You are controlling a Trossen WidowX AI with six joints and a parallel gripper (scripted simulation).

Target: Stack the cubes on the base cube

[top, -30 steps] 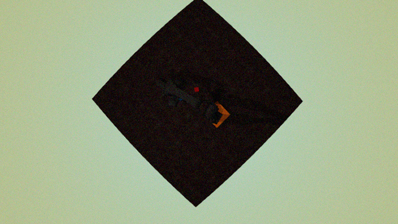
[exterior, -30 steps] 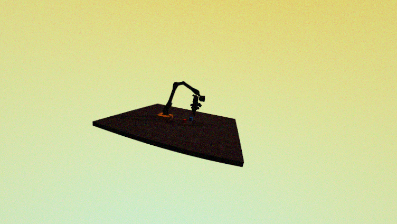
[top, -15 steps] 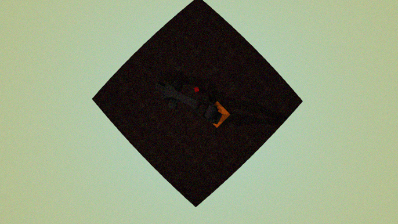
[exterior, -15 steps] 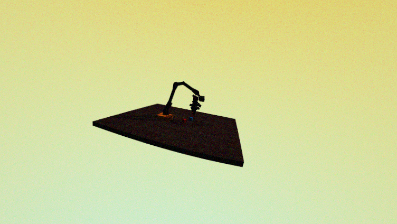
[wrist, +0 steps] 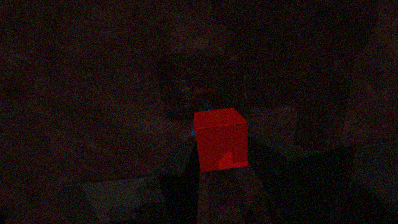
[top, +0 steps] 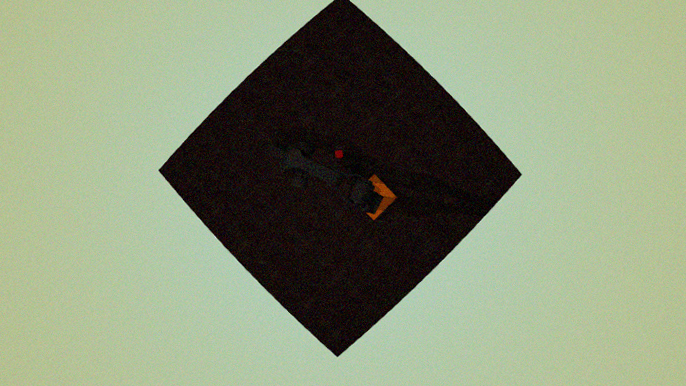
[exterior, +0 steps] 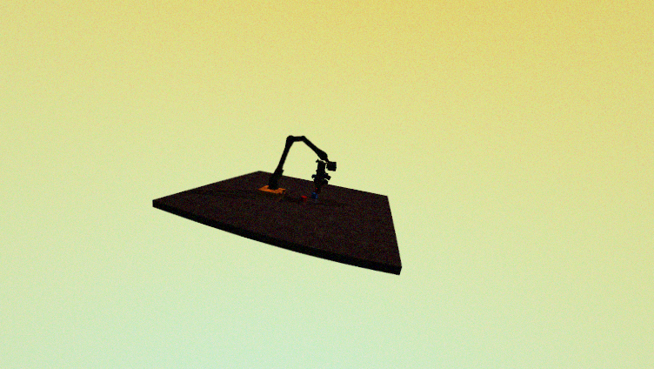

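Now: gripper tip 4 cm above the blue cube, 1 cm to the left of it and 1 cm past it.
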